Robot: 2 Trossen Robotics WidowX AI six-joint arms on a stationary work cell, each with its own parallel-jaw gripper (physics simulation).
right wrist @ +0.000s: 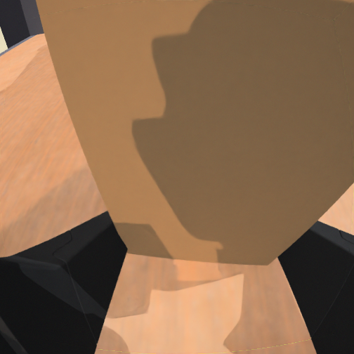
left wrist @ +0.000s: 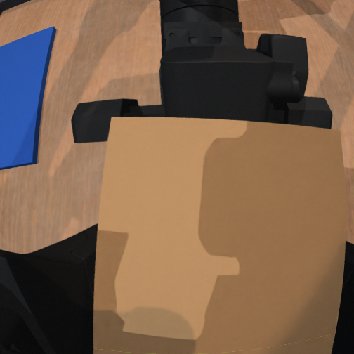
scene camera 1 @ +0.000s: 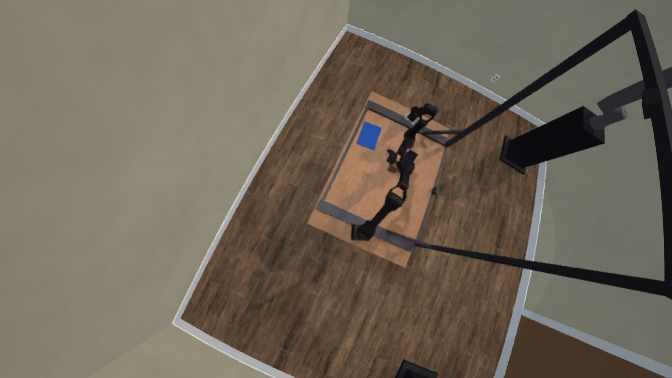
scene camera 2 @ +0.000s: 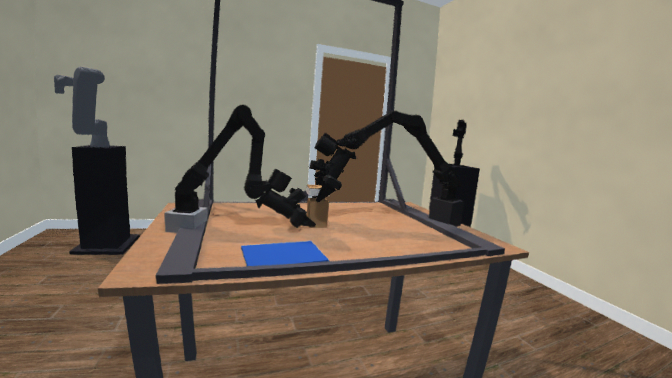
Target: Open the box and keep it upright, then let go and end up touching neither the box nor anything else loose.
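Seen in the pictures: left gripper, fingertip midpoint: [scene camera 2: 315,199]; right gripper, fingertip midpoint: [scene camera 2: 313,222]; left arm's base, origin of the base link: [scene camera 1: 361,232] [scene camera 2: 447,199]; right arm's base, origin of the base link: [scene camera 1: 411,117] [scene camera 2: 186,210].
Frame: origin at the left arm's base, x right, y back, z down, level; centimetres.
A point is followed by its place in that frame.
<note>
The upright brown box [scene camera 2: 318,215] {x 21.5, y -50.6, z 6.3 cm} [right wrist: 200,150] stands on the table between the arms. Its lid [scene camera 2: 314,192] {x 22.2, y -52.5, z -2.1 cm} [left wrist: 200,200], with white sides and a tan top, is raised off the box body; the gap between them is too small to judge. My left gripper [scene camera 2: 318,197] {x 24.8, y -50.1, z 1.2 cm} [left wrist: 208,218] comes down from the right in scene camera 2 and is shut on the lid. My right gripper [scene camera 2: 310,224] {x 25.0, y -50.3, z 10.0 cm} [right wrist: 200,213] reaches in low from the left there and is shut on the box near its base. The box's open inside is hidden, and in the left wrist view the lid covers the right fingertips.
A flat blue mat [scene camera 1: 369,135] {x 5.5, y -73.9, z 10.0 cm} [scene camera 2: 284,253] {x 4.9, y -74.1, z 10.0 cm} [left wrist: 20,100] lies near the table's front edge in scene camera 2. Dark frame rails [scene camera 1: 342,213] {x -12.2, y -11.8, z 8.8 cm} [scene camera 2: 325,266] border the wooden table [scene camera 1: 345,185] {x -11.1, y -32.3, z 10.9 cm} [scene camera 2: 410,240] {x -4.8, y -30.7, z 10.8 cm}. The two arms reach close together over the middle.
</note>
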